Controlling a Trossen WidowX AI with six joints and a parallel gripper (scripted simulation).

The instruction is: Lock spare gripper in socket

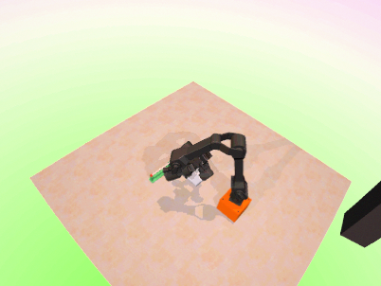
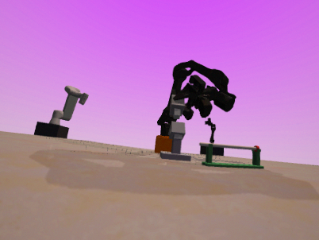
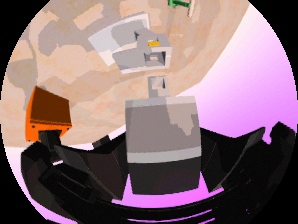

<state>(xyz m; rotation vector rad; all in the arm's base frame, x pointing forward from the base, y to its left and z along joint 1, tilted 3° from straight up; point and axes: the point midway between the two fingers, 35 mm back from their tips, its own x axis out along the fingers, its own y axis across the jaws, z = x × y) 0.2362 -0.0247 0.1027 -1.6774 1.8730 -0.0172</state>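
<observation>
My gripper tip is now 18 cm short of the green cradle, 10 cm to the right of it and 15 cm above it. From my gripper tip the other things lie so: spare gripper: 2 cm to the left; then grey mount: 4 cm ahead, 1 cm to the left, 13 cm below.
</observation>
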